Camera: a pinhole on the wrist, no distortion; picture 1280 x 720 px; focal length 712.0 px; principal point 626.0 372.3 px. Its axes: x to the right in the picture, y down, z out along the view. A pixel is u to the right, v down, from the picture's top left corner.
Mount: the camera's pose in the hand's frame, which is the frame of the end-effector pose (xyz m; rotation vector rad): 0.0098 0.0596 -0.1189 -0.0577 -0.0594 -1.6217
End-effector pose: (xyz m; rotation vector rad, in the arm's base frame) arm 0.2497 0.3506 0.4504 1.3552 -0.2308 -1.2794
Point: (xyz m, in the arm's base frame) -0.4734 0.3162 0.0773
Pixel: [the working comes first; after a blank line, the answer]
In the camera's frame: 0.7758 -0.0205 0.5179

outside the picture
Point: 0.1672 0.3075 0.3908
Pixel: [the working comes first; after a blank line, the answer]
In the camera's frame: 0.1511 0.0310 0.1776

1231.9 496.8
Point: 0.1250 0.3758 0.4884
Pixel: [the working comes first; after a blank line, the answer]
In the camera's frame: 0.1231 -0.0898 0.2020

1059.9 55.9
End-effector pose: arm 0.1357 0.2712 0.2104 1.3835 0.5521 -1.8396
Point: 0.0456 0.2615 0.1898
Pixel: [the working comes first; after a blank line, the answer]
In the camera's frame: 0.1368 0.0312 0.1650

1216.2 506.9
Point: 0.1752 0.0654 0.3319
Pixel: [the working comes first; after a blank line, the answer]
In the camera's frame: -0.0862 -0.0704 0.2890

413.5 198.9
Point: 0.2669 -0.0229 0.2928
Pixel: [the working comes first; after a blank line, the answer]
In the camera's frame: -0.2112 -0.0244 0.2927

112.2 312.9
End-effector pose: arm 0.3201 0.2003 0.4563 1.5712 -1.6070 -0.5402
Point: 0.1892 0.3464 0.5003
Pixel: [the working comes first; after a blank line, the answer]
In the camera's frame: -0.0550 -0.1559 0.1667

outside the picture
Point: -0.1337 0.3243 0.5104
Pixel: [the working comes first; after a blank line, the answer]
In the camera's frame: -0.2399 -0.1739 0.4319

230.5 85.6
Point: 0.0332 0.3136 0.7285
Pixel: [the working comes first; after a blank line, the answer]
In the camera's frame: -0.3267 -0.0973 0.1826

outside the picture
